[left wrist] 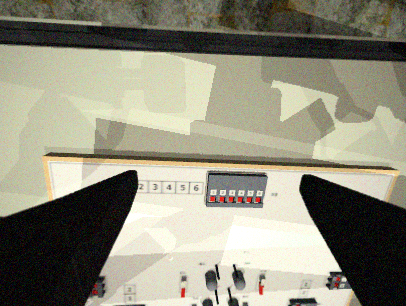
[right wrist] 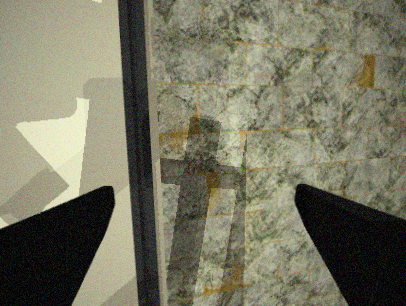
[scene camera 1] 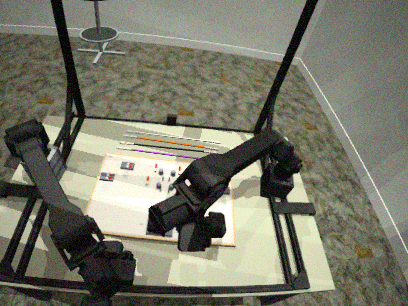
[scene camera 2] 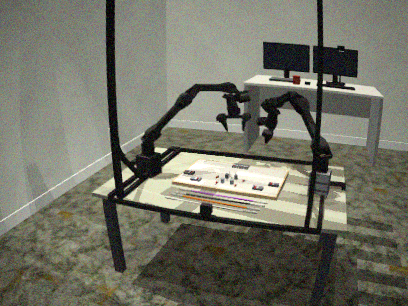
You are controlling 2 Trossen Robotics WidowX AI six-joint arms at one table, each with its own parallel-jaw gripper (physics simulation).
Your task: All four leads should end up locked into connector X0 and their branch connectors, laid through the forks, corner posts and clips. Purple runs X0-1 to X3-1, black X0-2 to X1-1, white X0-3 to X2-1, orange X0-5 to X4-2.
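Where they show: left gripper, between the fingertips: (left wrist: 218, 180) (scene camera 2: 235, 131); right gripper, between the fingertips: (right wrist: 206, 193) (scene camera 2: 267, 139); left arm's base, origin of its link: (scene camera 1: 281, 174) (scene camera 2: 148, 154); right arm's base, origin of its link: (scene camera 2: 321, 170).
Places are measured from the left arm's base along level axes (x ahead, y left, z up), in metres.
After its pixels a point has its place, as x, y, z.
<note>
Four leads lie straight, side by side, beyond the board in scene camera 1: white (scene camera 1: 172, 137) {0.475, -0.157, -0.108}, orange (scene camera 1: 170, 142) {0.475, -0.121, -0.106} (scene camera 2: 215, 202) {0.482, -0.126, -0.106}, black (scene camera 1: 165, 147) {0.488, -0.085, -0.105} and purple (scene camera 1: 165, 154) {0.477, -0.047, -0.107} (scene camera 2: 220, 195) {0.467, -0.054, -0.105}. The white board (scene camera 1: 115, 210) {0.574, 0.266, -0.092} (left wrist: 190, 225) {0.352, 0.214, -0.092} carries connector X0 (left wrist: 236, 189) {0.405, 0.292, -0.083} (scene camera 2: 240, 166) {0.409, 0.278, -0.085}, with no lead seen in it. Branch connectors (scene camera 1: 127, 165) {0.601, 0.075, -0.080} (scene camera 2: 257, 188) {0.607, 0.056, -0.083} sit toward the board's sides, around the dark posts (left wrist: 211, 279) {0.405, 0.130, -0.075} and red-tipped parts (left wrist: 261, 285) {0.501, 0.119, -0.083}. My left gripper (left wrist: 218, 180) {0.329, 0.369, 0.079} (scene camera 2: 235, 128) {0.329, 0.369, 0.079} is open and empty, high above the board near X0. My right gripper (right wrist: 206, 193) {0.463, 0.533, 0.009} is open and empty, high over the table's edge.
A black frame rail (left wrist: 200, 44) {0.310, 0.467, -0.091} (right wrist: 137, 150) {0.457, 0.500, -0.097} runs along the table edge, with patterned floor beyond. Upright black posts (scene camera 1: 70, 65) {0.910, -0.134, 0.182} (scene camera 2: 113, 100) {0.091, -0.323, 0.360} rise at the table's corners. A small black block (scene camera 1: 171, 119) {0.503, -0.233, -0.069} (scene camera 2: 206, 210) {0.512, -0.256, -0.078} sits on the rail beside the leads.
</note>
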